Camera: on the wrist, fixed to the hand. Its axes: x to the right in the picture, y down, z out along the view.
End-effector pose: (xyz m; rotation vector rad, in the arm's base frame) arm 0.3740 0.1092 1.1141 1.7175 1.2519 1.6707
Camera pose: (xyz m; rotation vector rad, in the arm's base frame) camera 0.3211 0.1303 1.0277 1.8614 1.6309 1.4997
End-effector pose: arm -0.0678 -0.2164 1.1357 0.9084 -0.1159 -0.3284
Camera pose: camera -0.1051 -0.2421 1.0426 1.2442 -0.1557 -0.3548
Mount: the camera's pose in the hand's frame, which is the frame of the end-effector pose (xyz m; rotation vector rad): -0.0231 -0.0967 -0.0288 0.3356 -0.0009 -0.0424
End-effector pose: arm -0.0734 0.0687 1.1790 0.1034 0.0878 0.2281
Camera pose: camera -0.0773 -0.0276 1.1414 0.4352 0.1268 0.1693
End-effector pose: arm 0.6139 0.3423 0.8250 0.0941 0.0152 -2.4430
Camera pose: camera 0.5714 0.4323 0.7966 0.2433 -0.3973 -2.4662
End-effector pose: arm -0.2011 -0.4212 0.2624 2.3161 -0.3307 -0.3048
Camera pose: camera -0.1997 -0.3293 0.2148 2.6554 -0.3556 -0.2889
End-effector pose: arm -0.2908 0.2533 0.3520 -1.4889 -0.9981 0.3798
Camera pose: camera -0.3173 0.2062 0.4403 -1.1634 -0.9146 0.4917
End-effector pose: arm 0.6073 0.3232 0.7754 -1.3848 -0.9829 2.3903
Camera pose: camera 0.6298 0.3979 0.8435 -1.2258 -0.5684 2.3860
